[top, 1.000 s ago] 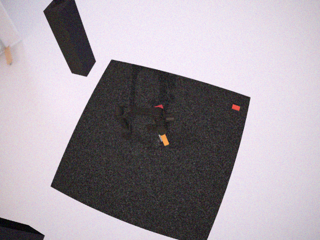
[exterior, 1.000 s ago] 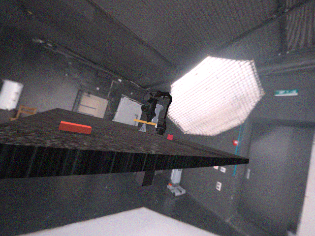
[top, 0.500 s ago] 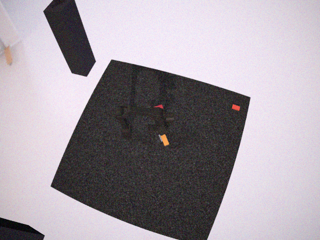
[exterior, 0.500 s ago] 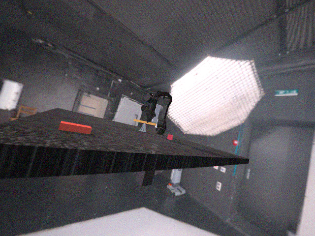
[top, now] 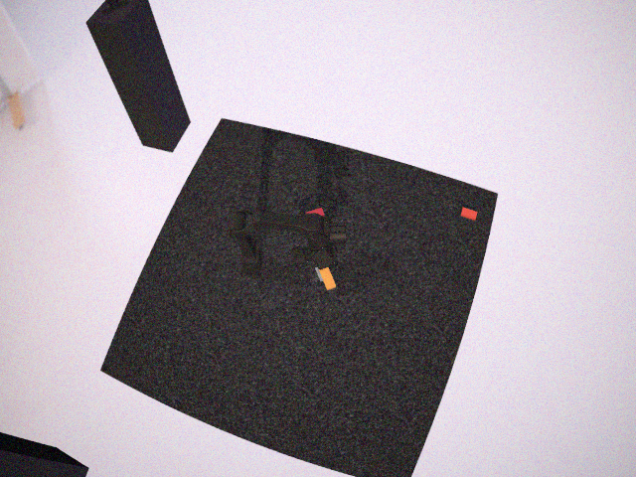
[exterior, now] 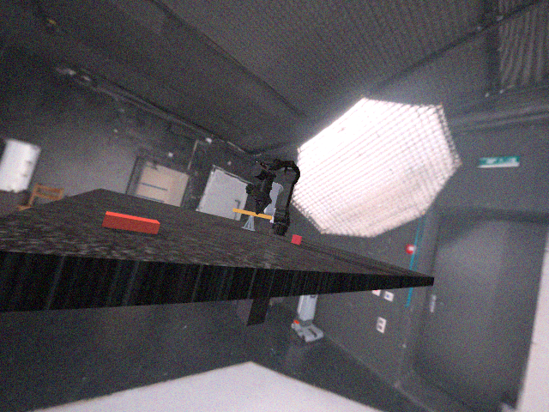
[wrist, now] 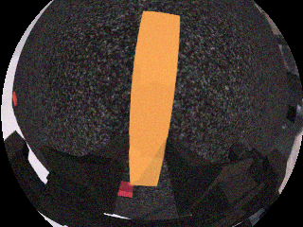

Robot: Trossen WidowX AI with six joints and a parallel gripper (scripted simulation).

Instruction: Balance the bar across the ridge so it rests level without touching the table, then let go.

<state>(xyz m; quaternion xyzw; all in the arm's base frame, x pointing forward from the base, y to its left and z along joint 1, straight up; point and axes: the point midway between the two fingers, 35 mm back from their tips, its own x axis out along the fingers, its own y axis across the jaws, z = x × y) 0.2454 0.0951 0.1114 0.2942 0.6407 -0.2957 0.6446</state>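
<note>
My gripper tip is 20 mm short of the orange bar and 20 mm to the left of it. The rest, counted from my gripper tip: red block: 490 mm ahead, 410 mm to the left, 70 mm below.
</note>
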